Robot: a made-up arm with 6 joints. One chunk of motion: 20 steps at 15 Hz.
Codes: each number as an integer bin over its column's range. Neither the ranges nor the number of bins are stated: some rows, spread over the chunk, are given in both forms.
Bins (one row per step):
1: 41 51 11 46 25 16
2: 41 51 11 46 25 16
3: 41 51 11 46 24 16
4: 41 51 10 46 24 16
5: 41 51 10 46 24 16
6: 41 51 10 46 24 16
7: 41 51 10 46 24 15
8: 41 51 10 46 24 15
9: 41 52 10 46 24 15
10: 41 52 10 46 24 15
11: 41 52 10 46 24 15
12: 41 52 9 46 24 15
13: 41 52 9 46 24 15
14: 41 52 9 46 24 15
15: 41 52 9 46 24 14
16: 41 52 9 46 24 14
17: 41 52 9 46 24 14
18: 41 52 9 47 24 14
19: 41 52 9 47 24 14
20: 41 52 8 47 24 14
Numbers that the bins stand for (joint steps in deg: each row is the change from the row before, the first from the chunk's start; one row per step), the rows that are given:
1: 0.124 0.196 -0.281 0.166 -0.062 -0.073
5: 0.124 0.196 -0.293 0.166 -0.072 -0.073
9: 0.124 0.207 -0.293 0.166 -0.072 -0.081
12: 0.124 0.207 -0.304 0.166 -0.072 -0.081
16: 0.124 0.207 -0.304 0.166 -0.072 -0.090
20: 0.124 0.207 -0.316 0.181 -0.072 -0.090
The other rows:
2: 0.124 0.196 -0.281 0.166 -0.062 -0.073
3: 0.124 0.196 -0.281 0.166 -0.072 -0.073
4: 0.124 0.196 -0.293 0.166 -0.072 -0.073
6: 0.124 0.196 -0.293 0.166 -0.072 -0.073
7: 0.124 0.196 -0.293 0.166 -0.072 -0.081
8: 0.124 0.196 -0.293 0.166 -0.072 -0.081
10: 0.124 0.207 -0.293 0.166 -0.072 -0.081
11: 0.124 0.207 -0.293 0.166 -0.072 -0.081
13: 0.124 0.207 -0.304 0.166 -0.072 -0.081
14: 0.124 0.207 -0.304 0.166 -0.072 -0.081
15: 0.124 0.207 -0.304 0.166 -0.072 -0.090
17: 0.124 0.207 -0.304 0.166 -0.072 -0.090
18: 0.124 0.207 -0.304 0.181 -0.072 -0.090
19: 0.124 0.207 -0.304 0.181 -0.072 -0.090

